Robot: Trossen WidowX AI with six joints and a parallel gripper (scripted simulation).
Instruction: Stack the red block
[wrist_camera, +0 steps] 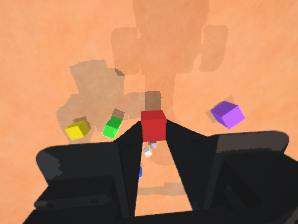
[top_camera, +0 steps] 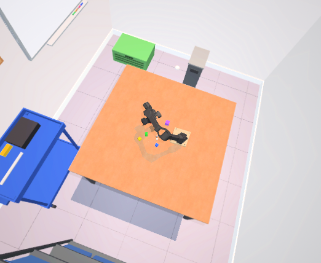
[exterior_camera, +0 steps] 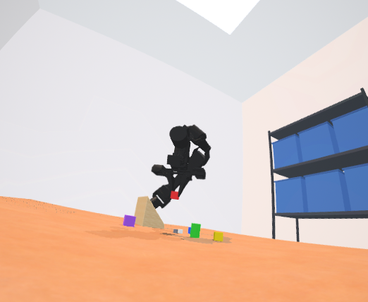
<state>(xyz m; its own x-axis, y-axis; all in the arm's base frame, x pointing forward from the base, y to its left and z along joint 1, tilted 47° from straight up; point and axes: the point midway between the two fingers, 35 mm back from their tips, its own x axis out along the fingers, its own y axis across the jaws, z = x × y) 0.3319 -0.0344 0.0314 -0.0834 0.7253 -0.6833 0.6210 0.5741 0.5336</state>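
The yellow block is 5 cm ahead of my gripper tip, 16 cm to the left of it and 11 cm below it. Also, from my gripper tip: red block (right at my gripper tip); then small white block (11 cm behind, 9 cm to the left, 12 cm below); then purple block (14 cm behind, 11 cm to the right, 11 cm below).
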